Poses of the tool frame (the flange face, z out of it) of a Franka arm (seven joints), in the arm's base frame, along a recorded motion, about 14 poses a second.
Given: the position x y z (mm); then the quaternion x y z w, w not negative.
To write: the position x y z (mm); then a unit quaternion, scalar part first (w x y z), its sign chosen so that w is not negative. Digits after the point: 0 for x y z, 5 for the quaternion.
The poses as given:
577, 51, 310, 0.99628, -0.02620, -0.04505, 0.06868
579, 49, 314, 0.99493, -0.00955, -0.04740, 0.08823
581, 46, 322, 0.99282, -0.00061, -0.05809, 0.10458
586, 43, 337, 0.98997, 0.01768, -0.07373, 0.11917
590, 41, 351, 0.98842, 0.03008, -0.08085, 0.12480
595, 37, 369, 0.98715, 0.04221, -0.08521, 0.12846
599, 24, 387, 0.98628, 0.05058, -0.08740, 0.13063
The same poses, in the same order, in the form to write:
577, 51, 310, 0.06868, 0.99628, -0.02620, -0.04505
579, 49, 314, 0.08823, 0.99493, -0.00955, -0.04740
581, 46, 322, 0.10458, 0.99282, -0.00061, -0.05809
586, 43, 337, 0.11917, 0.98997, 0.01768, -0.07373
590, 41, 351, 0.12480, 0.98842, 0.03008, -0.08085
595, 37, 369, 0.12846, 0.98715, 0.04221, -0.08521
599, 24, 387, 0.13063, 0.98628, 0.05058, -0.08740

